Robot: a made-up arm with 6 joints.
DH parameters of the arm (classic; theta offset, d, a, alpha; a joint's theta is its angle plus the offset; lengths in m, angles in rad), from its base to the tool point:
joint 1: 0 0.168 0 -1.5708
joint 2: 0.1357 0 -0.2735 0
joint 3: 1.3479 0 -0.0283 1.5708
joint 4: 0 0.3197 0 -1.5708
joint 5: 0 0 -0.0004 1.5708
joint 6: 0 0.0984 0 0
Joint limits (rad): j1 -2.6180..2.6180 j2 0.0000..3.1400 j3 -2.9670..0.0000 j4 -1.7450..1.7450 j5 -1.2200..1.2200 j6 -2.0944..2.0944
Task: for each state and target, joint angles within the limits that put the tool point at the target. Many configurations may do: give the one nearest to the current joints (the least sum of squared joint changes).
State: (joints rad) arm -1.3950 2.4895 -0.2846 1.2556 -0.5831 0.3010
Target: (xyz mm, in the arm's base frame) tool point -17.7 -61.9 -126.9
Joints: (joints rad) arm -1.3067 2.7835 -0.4891 1.2076 -0.3657 0.3010
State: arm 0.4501 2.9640 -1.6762 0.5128 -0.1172 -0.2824
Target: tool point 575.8 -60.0 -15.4
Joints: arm -0.0874 2.6820 -1.7854 0.5261 -0.1900 -0.2824
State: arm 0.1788 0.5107 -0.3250 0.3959 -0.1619 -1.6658
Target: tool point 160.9 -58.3 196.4
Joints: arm -0.3566 0.4341 0.0000 0.3786 0.0464 -1.6658
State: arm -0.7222 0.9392 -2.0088 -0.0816 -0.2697 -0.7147
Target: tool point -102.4 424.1 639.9
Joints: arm -1.3231 0.2258 -2.0042 -0.1324 -0.3665 -0.7147
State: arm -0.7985 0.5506 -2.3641 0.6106 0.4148 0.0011
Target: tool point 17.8 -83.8 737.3
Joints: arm -1.4919 0.8623 -1.7550 0.3273 0.3640 0.0011
